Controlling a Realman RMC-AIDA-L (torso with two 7-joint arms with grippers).
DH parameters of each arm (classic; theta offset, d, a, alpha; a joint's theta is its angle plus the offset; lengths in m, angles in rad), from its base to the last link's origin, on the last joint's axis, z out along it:
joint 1: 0 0.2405 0 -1.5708
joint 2: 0 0 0 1.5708
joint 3: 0 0.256 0 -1.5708
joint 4: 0 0 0 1.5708
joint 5: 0 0.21 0 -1.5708
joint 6: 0 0 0 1.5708
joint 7: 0 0.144 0 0
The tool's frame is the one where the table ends.
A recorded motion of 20 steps. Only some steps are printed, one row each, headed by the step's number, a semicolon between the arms.
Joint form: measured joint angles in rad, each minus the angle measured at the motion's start. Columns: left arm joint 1, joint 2, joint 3, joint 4, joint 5, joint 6, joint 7; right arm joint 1, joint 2, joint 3, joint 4, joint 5, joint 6, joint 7.
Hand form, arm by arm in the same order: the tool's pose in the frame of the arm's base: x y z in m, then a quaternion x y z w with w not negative. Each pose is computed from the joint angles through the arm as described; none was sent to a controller.
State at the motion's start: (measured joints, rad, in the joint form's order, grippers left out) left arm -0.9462 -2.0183 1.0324 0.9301 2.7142 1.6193 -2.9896; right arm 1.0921 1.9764 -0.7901 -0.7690 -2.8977 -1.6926 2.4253
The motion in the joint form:
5: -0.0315 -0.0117 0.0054 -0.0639 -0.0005 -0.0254 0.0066; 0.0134 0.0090 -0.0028 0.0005 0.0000 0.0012 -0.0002
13: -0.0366 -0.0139 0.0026 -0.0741 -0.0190 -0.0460 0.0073; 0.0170 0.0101 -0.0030 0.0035 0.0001 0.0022 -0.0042
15: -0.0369 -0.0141 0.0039 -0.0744 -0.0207 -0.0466 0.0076; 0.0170 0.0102 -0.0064 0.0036 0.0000 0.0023 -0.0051
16: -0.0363 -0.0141 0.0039 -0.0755 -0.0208 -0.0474 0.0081; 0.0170 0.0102 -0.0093 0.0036 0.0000 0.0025 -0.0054
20: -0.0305 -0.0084 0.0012 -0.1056 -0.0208 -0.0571 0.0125; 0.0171 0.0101 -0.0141 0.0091 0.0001 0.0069 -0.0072
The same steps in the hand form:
5: -0.1647 0.4105 0.0104 -0.77321 -0.59224 0.15007 0.16996; 0.1581 0.4232 0.0422 -0.88319 0.40604 -0.20212 0.11938
13: -0.1614 0.4127 0.0073 -0.77603 -0.59230 0.13793 0.16712; 0.1569 0.4234 0.0412 -0.88465 0.40309 -0.20247 0.11800
15: -0.1610 0.4127 0.0069 -0.77653 -0.59183 0.13773 0.16666; 0.1569 0.4233 0.0410 -0.88490 0.40178 -0.20399 0.11797
16: -0.1615 0.4126 0.0068 -0.77636 -0.59207 0.13781 0.16651; 0.1568 0.4233 0.0409 -0.88503 0.40085 -0.20519 0.11810
20: -0.1697 0.4111 0.0053 -0.77014 -0.60006 0.14215 0.16313; 0.1575 0.4232 0.0398 -0.88523 0.39942 -0.20730 0.11776

